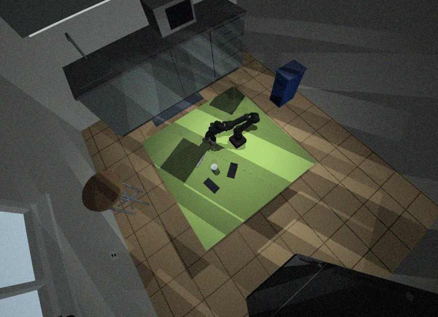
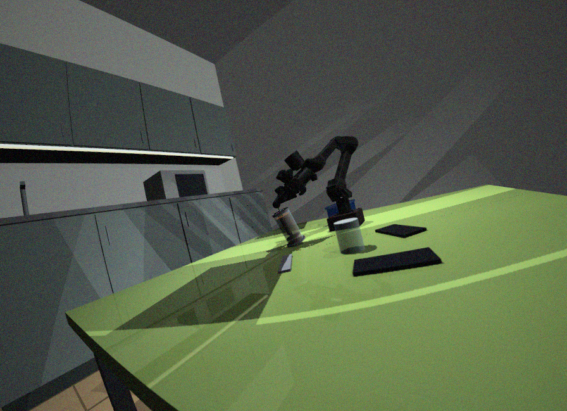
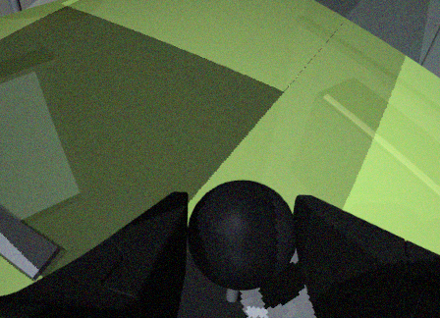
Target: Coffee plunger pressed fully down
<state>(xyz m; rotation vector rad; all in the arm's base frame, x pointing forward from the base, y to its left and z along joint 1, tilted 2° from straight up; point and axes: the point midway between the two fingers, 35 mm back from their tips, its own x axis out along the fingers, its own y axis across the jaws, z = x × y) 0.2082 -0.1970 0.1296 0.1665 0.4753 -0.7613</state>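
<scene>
My gripper tip is 8 cm above the coffee press, 3 cm past it and 1 cm to the right of it.
</scene>
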